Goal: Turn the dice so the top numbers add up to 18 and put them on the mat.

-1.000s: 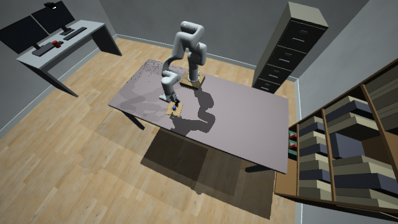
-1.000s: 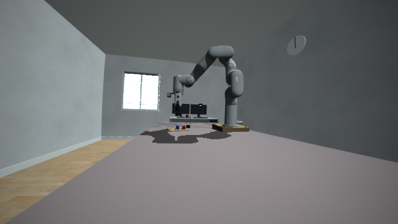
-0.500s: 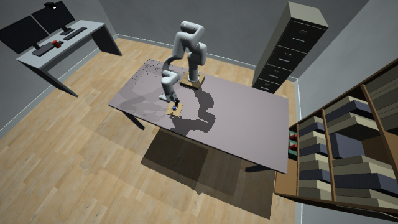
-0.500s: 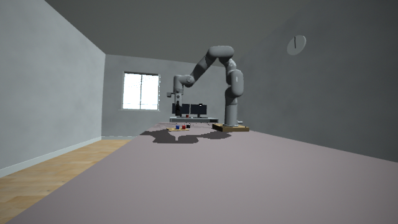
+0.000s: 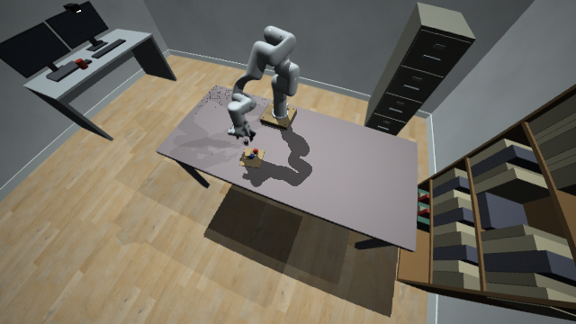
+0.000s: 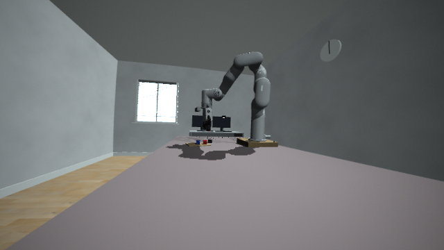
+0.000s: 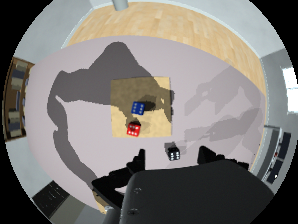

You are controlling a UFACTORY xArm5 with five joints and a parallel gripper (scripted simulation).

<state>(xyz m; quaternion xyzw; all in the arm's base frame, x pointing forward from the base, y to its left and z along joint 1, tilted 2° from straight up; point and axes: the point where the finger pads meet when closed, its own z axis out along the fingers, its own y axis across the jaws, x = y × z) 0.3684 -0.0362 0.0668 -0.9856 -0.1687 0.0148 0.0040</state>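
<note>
My hand is 3 cm past the black die, 3 cm to the left of it and 9 cm above it. Round my hand: tan mat: 5 cm ahead, 8 cm to the left, 10 cm below; then blue die: 5 cm ahead, 8 cm to the left, 9 cm below; then red die: 7 cm to the left, 9 cm below.
</note>
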